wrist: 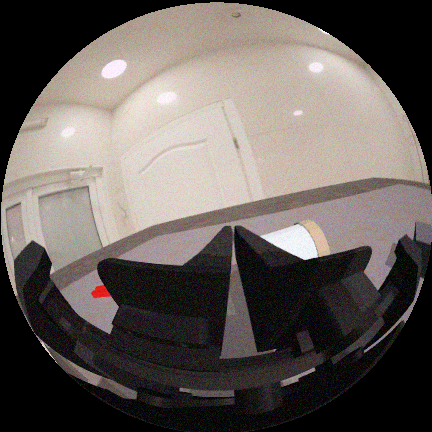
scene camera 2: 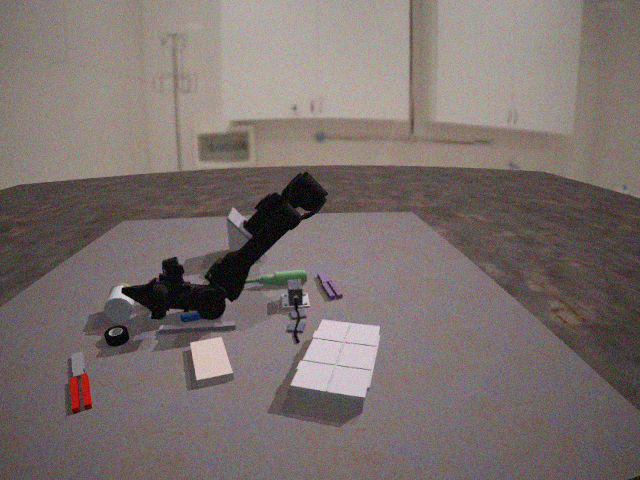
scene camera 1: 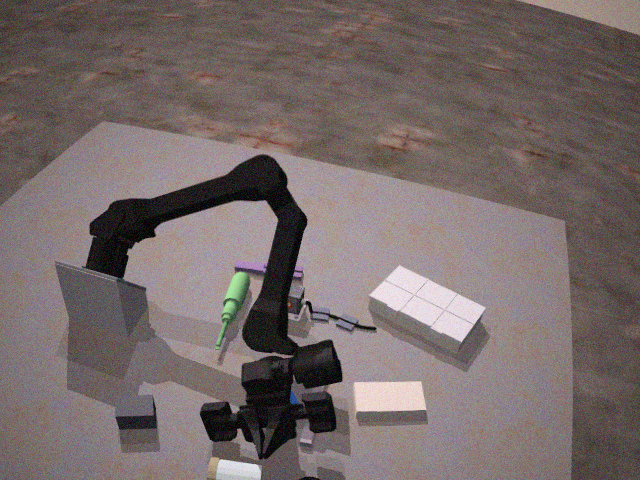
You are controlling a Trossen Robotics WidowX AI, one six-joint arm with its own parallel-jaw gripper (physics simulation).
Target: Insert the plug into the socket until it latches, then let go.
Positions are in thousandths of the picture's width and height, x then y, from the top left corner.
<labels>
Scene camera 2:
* my gripper: 190,605
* pale jar with tan lid: 185,643, on the table
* tan block: 330,757
</labels>
